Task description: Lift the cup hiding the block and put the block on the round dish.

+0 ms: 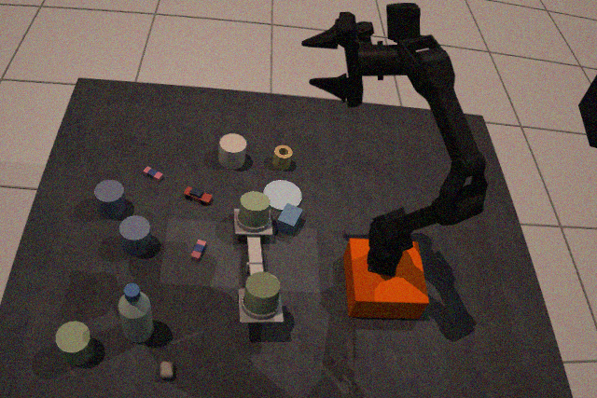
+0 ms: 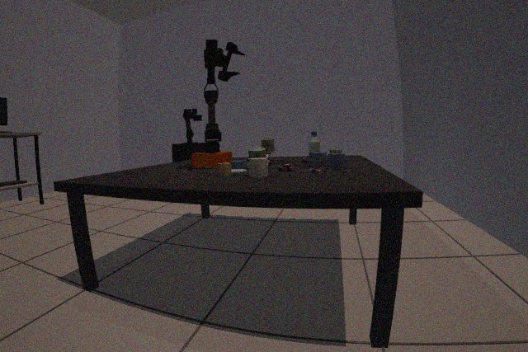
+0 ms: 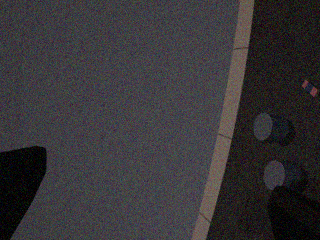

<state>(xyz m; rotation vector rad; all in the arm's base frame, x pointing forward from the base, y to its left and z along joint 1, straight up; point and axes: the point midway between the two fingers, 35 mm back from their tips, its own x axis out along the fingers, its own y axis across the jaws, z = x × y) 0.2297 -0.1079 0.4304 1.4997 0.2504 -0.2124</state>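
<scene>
My gripper tip is now 45 cm above the grey-blue block, 5 cm short of it and 3 cm to the right of it. The rest, counted from my gripper tip: cream cylinder (46 cm below, 19 cm to the right, 15 cm ahead); balance (47 cm below, 16 cm to the left, 2 cm ahead); pale round dish (49 cm below, 8 cm to the right).
</scene>
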